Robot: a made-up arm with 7 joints. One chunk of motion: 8 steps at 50 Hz.
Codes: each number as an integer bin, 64 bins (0 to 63) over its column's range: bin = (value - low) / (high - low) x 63, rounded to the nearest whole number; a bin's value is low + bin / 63 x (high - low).
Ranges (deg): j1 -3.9..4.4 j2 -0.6..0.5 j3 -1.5..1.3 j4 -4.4..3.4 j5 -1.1..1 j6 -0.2..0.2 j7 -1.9..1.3
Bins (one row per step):
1: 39 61 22 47 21 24 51
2: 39 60 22 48 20 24 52
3: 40 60 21 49 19 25 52
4: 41 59 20 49 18 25 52
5: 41 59 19 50 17 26 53
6: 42 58 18 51 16 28 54
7: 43 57 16 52 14 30 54
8: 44 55 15 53 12 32 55
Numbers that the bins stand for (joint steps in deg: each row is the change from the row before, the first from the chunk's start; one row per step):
1: 1.238 0.465 -0.522 1.419 -0.400 -0.048 0.690
2: 1.238 0.448 -0.522 1.543 -0.433 -0.048 0.741
3: 1.370 0.448 -0.567 1.667 -0.467 -0.041 0.741
4: 1.502 0.430 -0.611 1.667 -0.500 -0.041 0.741
5: 1.502 0.430 -0.656 1.790 -0.533 -0.035 0.792
6: 1.633 0.413 -0.700 1.914 -0.567 -0.022 0.843
7: 1.765 0.395 -0.789 2.038 -0.633 -0.010 0.843
8: 1.897 0.360 -0.833 2.162 -0.700 0.003 0.894

